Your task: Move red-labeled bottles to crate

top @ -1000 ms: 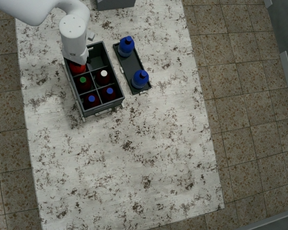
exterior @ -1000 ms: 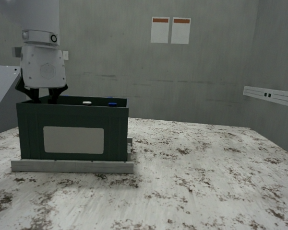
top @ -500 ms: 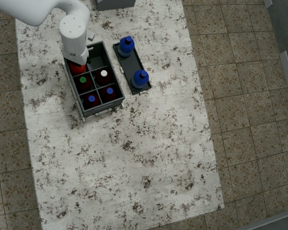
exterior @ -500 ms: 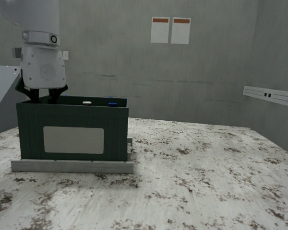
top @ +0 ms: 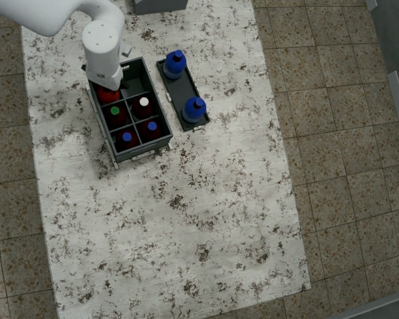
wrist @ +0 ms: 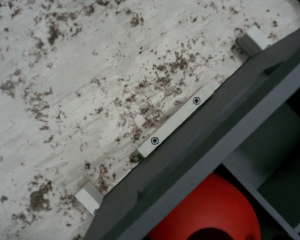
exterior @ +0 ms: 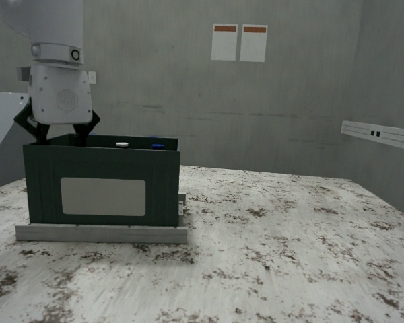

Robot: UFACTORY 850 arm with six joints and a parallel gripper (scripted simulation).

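The red-labeled bottle lies 70 mm below my hand. Also, from my hand: tray: 20 mm behind, 270 mm to the left, 150 mm below; then blue bottle: 110 mm behind, 230 mm to the left, 70 mm below; then dark crate: 70 mm ahead, 70 mm to the left, 80 mm below.
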